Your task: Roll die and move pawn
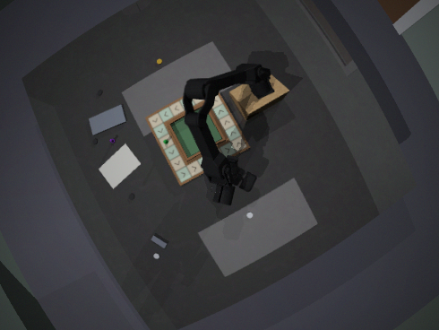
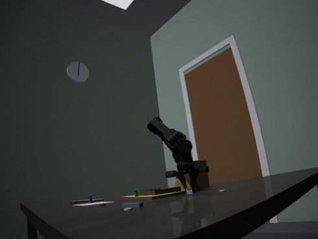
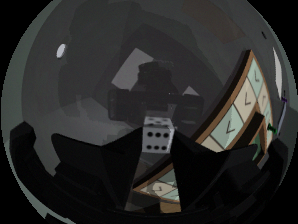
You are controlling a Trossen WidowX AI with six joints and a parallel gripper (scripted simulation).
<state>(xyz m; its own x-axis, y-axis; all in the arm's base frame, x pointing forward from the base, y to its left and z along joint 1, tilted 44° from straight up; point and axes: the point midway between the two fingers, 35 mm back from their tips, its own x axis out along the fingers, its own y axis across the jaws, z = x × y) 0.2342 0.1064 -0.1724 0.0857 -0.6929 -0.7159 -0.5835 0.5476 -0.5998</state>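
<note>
Now: gripper tip 15 cm short of the green pawn, 20 cm to the left of it and 2 cm below it. The rest, counted from my gripper tip: green dice tray: 4 cm ahead, 18 cm to the right; white die: right at my gripper tip; small grey block: 35 cm ahead, 12 cm to the left.
</note>
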